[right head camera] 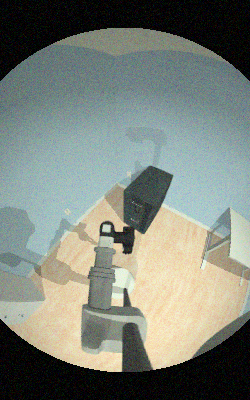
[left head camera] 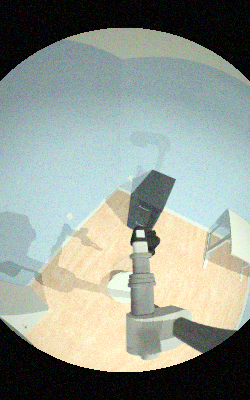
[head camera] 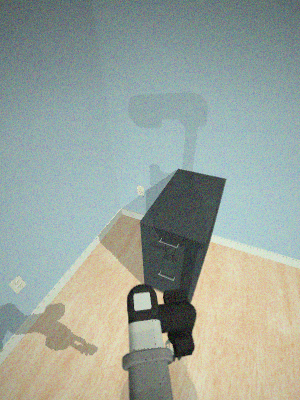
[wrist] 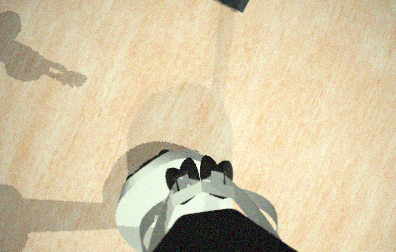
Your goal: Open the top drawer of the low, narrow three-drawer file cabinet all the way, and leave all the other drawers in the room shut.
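Where they show: gripper, fingertip midpoint: (head camera: 174, 355) (wrist: 198, 170); robot's base, origin of the base link: (right head camera: 117, 281) (left head camera: 124, 286).
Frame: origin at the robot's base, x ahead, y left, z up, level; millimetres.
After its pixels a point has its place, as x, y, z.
The dark, low file cabinet (head camera: 192, 205) {1020, -366, 708} (left head camera: 153, 192) {965, -296, 709} (right head camera: 152, 185) {1020, -361, 709} stands near the room corner, its front turned toward the arm. Its upper handle (head camera: 168, 243) {820, -177, 612} is on the top drawer, whose front looks flush with the cabinet. A second handle (head camera: 166, 276) {819, -178, 260} shows below; the lowest part of the front is hidden behind the wrist in the head camera view. The dark cabinet's lower edge (wrist: 236, 4) {736, -313, 54} shows at the top of the wrist view. My gripper (wrist: 198, 170) {270, -87, 735} points down in front of the cabinet, apart from it, with its fingertips together and nothing visible between them.
Blue walls (head camera: 75, 125) {1504, 345, 1094} meet behind the cabinet. A white table (left head camera: 242, 232) {298, -1655, 692} (right head camera: 241, 232) {327, -1594, 692} stands at the right. A pale grey piece of furniture (left head camera: 22, 307) {-547, 1109, 466} (right head camera: 19, 300) {-581, 1051, 513} is at the lower left. The robot's white round base (left head camera: 118, 290) {-43, 74, 187} (wrist: 142, 202) {61, 104, 187} is below the arm.
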